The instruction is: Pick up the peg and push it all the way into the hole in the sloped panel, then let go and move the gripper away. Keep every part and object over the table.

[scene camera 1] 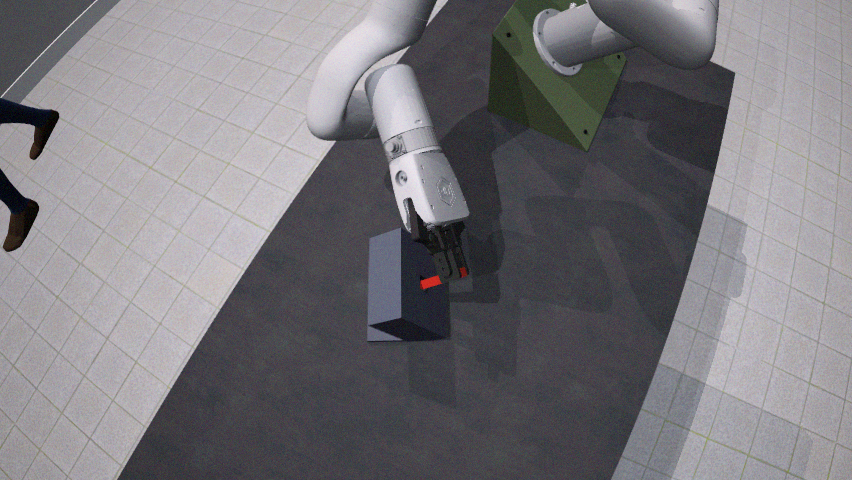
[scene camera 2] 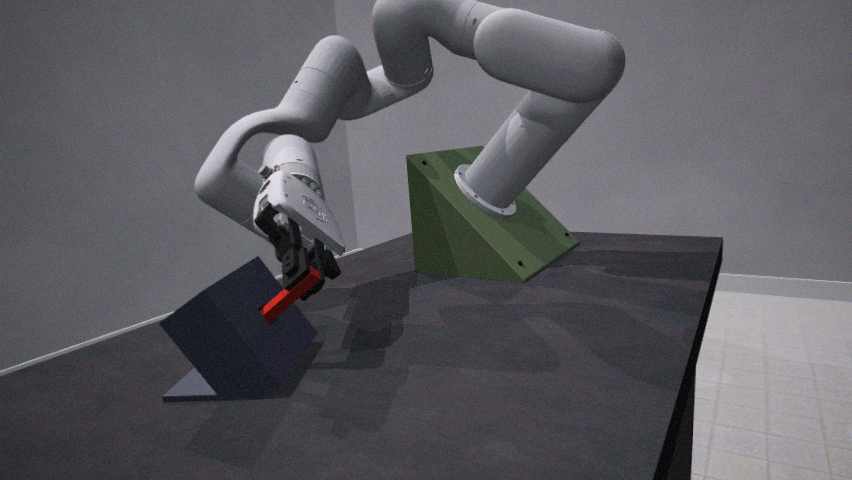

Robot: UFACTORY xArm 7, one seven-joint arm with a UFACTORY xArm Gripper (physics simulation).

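Seen in the pictures: gripper, fingertip midpoint: [scene camera 1: 455,279] [scene camera 2: 304,286]; arm's base, origin of the base link: [scene camera 1: 557,43] [scene camera 2: 484,193].
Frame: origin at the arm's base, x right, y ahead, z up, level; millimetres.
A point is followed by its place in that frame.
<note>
The red peg [scene camera 1: 430,282] {x 53, y 477, z -46 mm} [scene camera 2: 284,299] {x 39, y 476, z -43 mm} is tilted, its lower end at the hole in the sloped face of the blue-grey panel block [scene camera 1: 384,280] {x 108, y 503, z -27 mm} [scene camera 2: 220,333] {x 55, y 545, z -54 mm}. Most of the peg's length shows outside the panel. A little of the dark hole shows beside the peg's lower end; how far the tip is inside is hidden. My gripper [scene camera 1: 454,274] {x 20, y 466, z -31 mm} [scene camera 2: 305,282] {x 20, y 466, z -31 mm} is shut on the peg near its upper end, above the sloped face. The peg's upper end sticks out a little beyond the fingers.
The green wedge base [scene camera 1: 512,89] {x 49, y 109, z -36 mm} [scene camera 2: 438,232] {x 40, y 110, z -48 mm} carries the arm at the back of the dark table [scene camera 1: 298,405] {x 172, y 700, z -119 mm} [scene camera 2: 506,417] {x -188, y 491, z -119 mm}. The table's right edge shows in both views. A person's legs [scene camera 1: 17,223] stand on the floor at the left in scene camera 1.
</note>
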